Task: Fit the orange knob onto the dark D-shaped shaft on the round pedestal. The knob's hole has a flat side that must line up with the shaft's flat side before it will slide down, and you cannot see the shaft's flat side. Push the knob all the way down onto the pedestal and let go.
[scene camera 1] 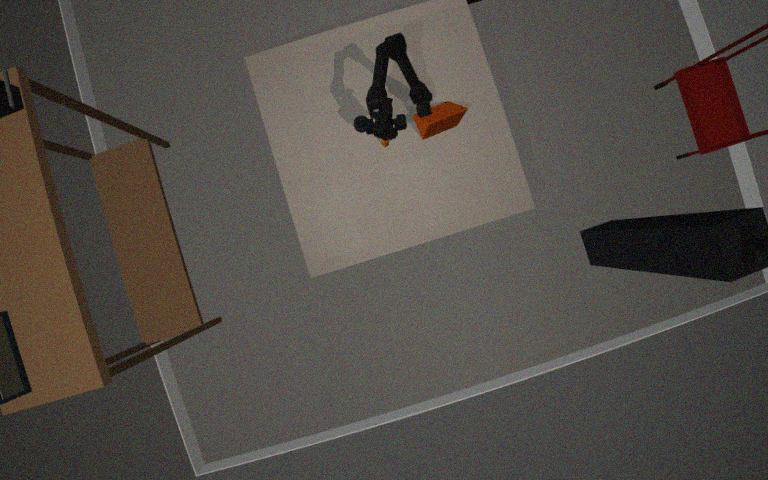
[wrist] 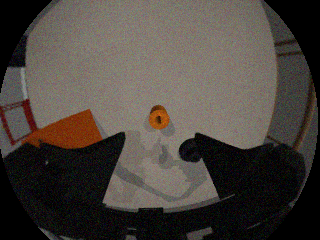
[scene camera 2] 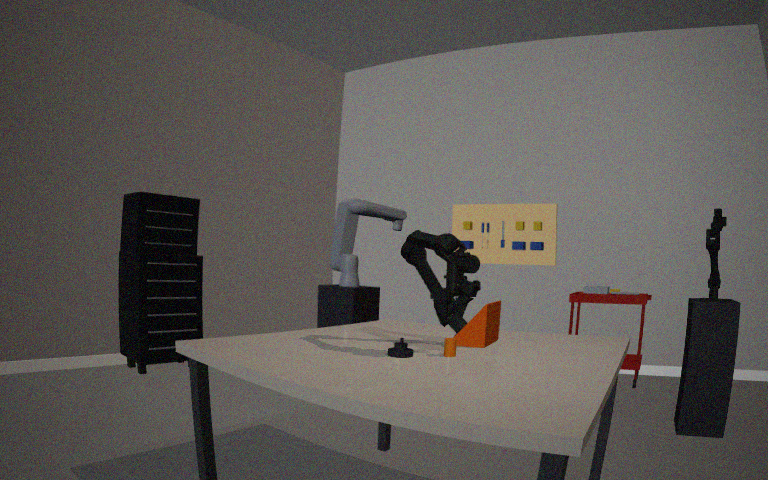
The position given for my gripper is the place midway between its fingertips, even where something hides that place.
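Note:
My gripper [scene camera 2: 452, 319] is open and holds nothing, and the wrist view gives me the gripper too, at [wrist: 160, 136].

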